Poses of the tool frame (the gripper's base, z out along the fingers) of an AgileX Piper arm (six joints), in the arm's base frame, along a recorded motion.
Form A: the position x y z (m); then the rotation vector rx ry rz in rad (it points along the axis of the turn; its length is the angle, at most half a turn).
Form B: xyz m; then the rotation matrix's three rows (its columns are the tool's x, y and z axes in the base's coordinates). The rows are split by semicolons. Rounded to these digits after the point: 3 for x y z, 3 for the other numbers.
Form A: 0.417 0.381 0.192 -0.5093 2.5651 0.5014
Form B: 0.417 0.381 0.192; -0.819 -0.435 0.376; -0.261 0.864 0.430; -0.512 0.254 -0.821
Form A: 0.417 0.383 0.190 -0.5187 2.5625 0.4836
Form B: 0.417 0.383 0.190; -0.814 -0.439 0.381; -0.270 0.866 0.421; -0.514 0.240 -0.823
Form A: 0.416 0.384 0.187 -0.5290 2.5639 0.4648
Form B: 0.416 0.384 0.187; -0.811 -0.443 0.382; -0.281 0.868 0.410; -0.513 0.226 -0.828
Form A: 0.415 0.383 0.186 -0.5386 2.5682 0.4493
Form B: 0.415 0.383 0.186; -0.810 -0.446 0.380; -0.290 0.869 0.401; -0.509 0.214 -0.834
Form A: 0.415 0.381 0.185 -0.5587 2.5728 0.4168
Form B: 0.415 0.381 0.185; -0.806 -0.454 0.380; -0.310 0.871 0.381; -0.504 0.189 -0.843
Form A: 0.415 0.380 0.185 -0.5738 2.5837 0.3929
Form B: 0.415 0.380 0.185; -0.806 -0.458 0.374; -0.326 0.872 0.365; -0.493 0.172 -0.853
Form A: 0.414 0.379 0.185 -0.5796 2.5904 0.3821
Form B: 0.414 0.379 0.185; -0.808 -0.459 0.370; -0.333 0.873 0.357; -0.487 0.165 -0.858
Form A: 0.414 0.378 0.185 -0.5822 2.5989 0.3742
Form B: 0.414 0.378 0.185; -0.811 -0.458 0.365; -0.337 0.874 0.350; -0.479 0.161 -0.863
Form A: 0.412 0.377 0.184 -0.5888 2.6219 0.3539
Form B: 0.412 0.377 0.184; -0.818 -0.456 0.350; -0.346 0.877 0.332; -0.458 0.150 -0.876
